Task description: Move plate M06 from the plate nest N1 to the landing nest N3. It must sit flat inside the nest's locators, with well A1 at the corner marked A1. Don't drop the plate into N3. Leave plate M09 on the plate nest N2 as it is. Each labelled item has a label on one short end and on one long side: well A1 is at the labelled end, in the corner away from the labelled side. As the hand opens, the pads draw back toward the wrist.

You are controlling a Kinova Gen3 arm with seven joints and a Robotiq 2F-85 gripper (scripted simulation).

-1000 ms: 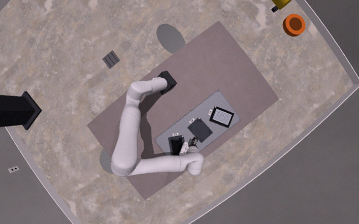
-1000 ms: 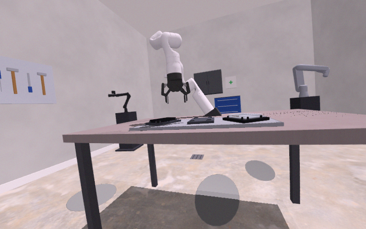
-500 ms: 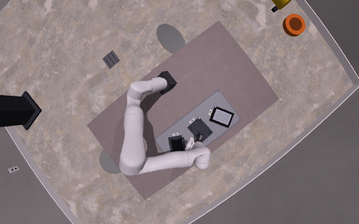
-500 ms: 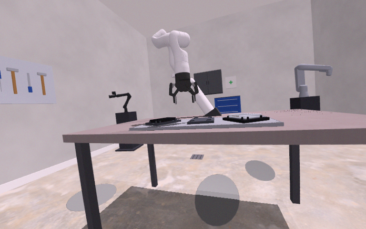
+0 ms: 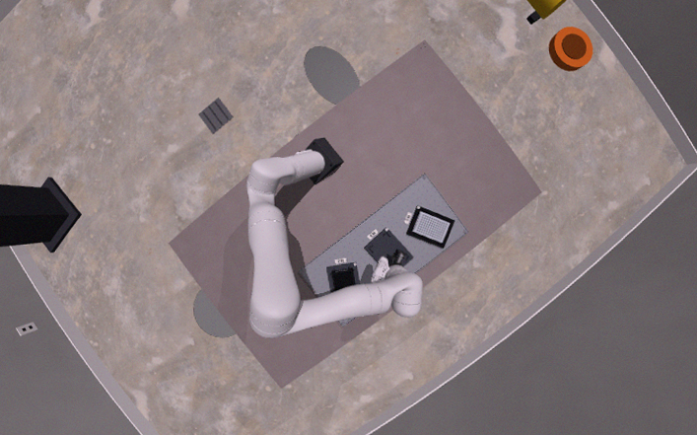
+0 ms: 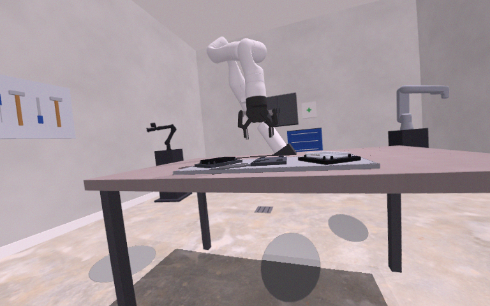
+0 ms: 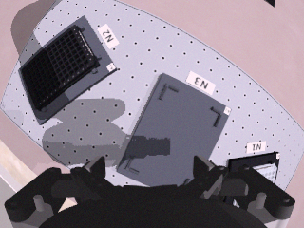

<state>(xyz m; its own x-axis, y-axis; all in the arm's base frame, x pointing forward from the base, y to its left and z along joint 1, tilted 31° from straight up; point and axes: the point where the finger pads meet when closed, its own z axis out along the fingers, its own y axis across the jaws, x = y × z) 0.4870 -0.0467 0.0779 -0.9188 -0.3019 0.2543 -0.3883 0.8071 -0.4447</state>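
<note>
The white well plate M06 is 30 mm ahead of my hand, 220 mm to the left of it and 80 mm below it. Round my hand: landing nest N3: 20 mm behind, 30 mm to the left, 90 mm below; then N3 label: 120 mm behind, 40 mm to the left, 100 mm below; then black plate M09: 60 mm behind, 190 mm to the right, 80 mm below.
</note>
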